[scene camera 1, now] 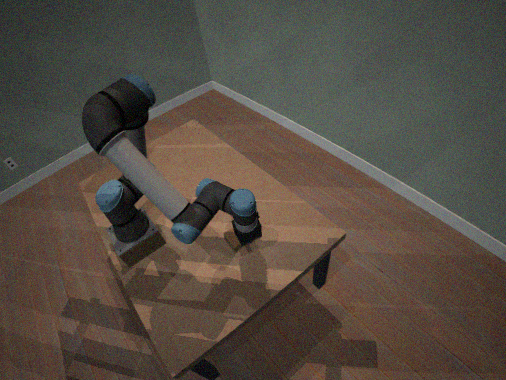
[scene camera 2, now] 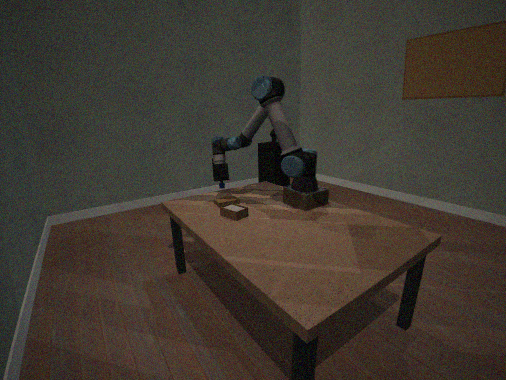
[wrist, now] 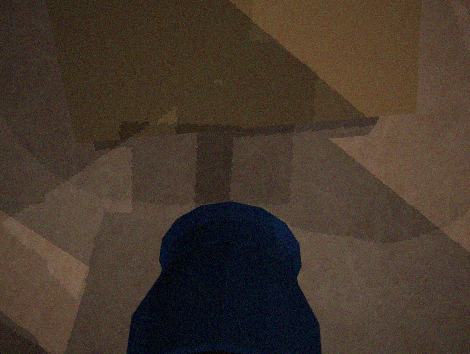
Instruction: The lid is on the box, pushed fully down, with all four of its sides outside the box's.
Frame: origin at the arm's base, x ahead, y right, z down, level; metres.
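Seen in the pictures: hand at its tool point: [scene camera 2: 222, 188] [wrist: 229, 263]; arm's base at its link origin: [scene camera 1: 132, 228] [scene camera 2: 304, 187].
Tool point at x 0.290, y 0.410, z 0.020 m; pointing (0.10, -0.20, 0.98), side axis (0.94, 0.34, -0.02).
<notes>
Offsets run from my tool point to a thing's middle. Level surfaces: height alone.
The yellow-brown lid @(dx +0.024, dy -0.072, dz +0.063 m) [scene camera 1: 232, 241] [scene camera 2: 226, 200] [wrist: 325, 60] lies flat on the table, apart from the box. In scene camera 1 the gripper hides part of it; in the wrist view it fills the top, cut off by the frame. The brown box @(dx +0.118, dy -0.264, dz +0.052 m) [scene camera 2: 234, 212] stands beside it, its top whitish, in scene camera 2. The box does not show in scene camera 1 or the wrist view. My gripper, a blue suction cup [scene camera 2: 221, 185] [wrist: 230, 235] under a black body, is open and holds nothing. It hangs above the table; in the wrist view its tip shows just below the lid's near edge.
The wooden table @(dz +0.076 m) [scene camera 1: 300, 220] [scene camera 2: 300, 265] carries the arm's base block [scene camera 1: 145, 248] [scene camera 2: 306, 198]. A dark cabinet [scene camera 2: 270, 162] stands behind the table in scene camera 2. Arm shadows fall across the table, and the light is dim.
</notes>
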